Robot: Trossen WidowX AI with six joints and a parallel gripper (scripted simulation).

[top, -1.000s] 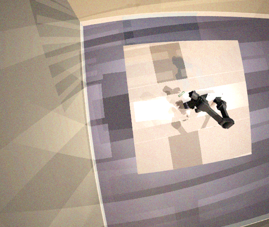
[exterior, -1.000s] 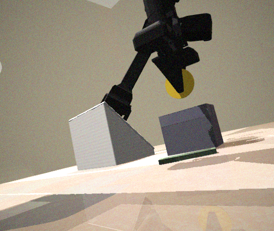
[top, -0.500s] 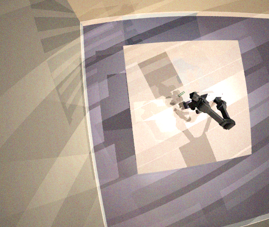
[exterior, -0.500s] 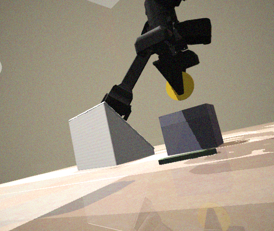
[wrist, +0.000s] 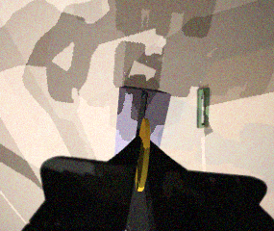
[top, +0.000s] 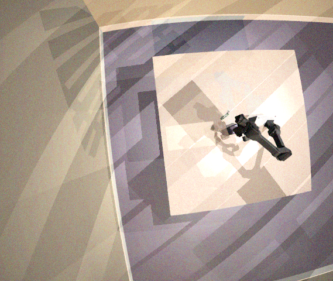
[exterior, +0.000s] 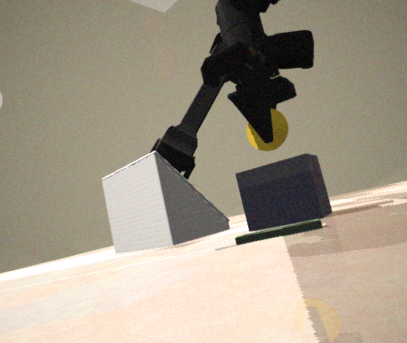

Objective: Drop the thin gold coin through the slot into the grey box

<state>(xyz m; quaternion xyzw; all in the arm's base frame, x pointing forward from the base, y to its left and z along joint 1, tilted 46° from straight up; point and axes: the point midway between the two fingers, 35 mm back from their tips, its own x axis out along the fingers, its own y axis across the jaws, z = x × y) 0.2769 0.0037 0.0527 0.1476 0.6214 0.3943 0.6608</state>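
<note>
Now: the gold coin 2 cm above my gripper tip.
</note>
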